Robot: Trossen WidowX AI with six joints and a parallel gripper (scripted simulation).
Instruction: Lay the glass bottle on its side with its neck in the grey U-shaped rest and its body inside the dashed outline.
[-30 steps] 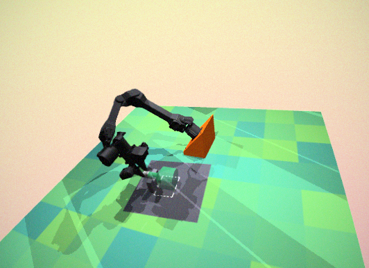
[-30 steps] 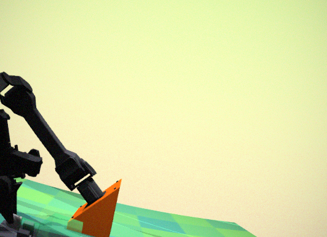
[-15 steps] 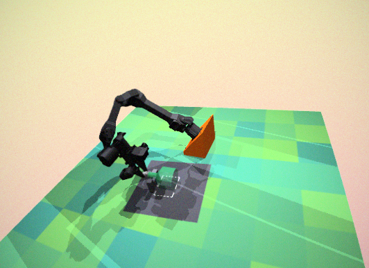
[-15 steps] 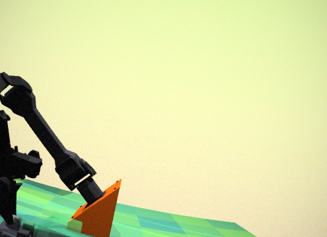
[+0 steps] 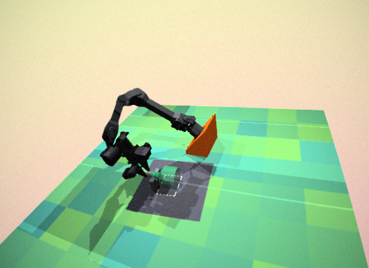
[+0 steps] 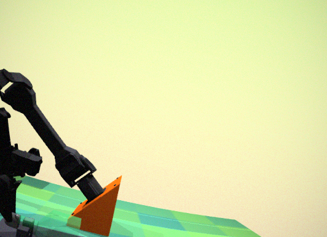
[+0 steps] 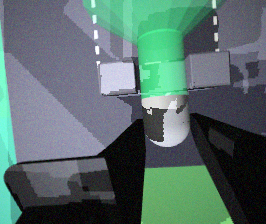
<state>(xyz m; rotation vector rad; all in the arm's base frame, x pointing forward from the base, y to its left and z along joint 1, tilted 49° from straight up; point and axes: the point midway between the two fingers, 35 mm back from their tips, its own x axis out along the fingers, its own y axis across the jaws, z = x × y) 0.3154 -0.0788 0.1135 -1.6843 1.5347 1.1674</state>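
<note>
The glass bottle is 50 mm to the left of my gripper tip and 10 mm behind it. From my gripper tip the other things lie so: grey mat: 110 mm to the left, 60 mm below, 20 mm behind.
</note>
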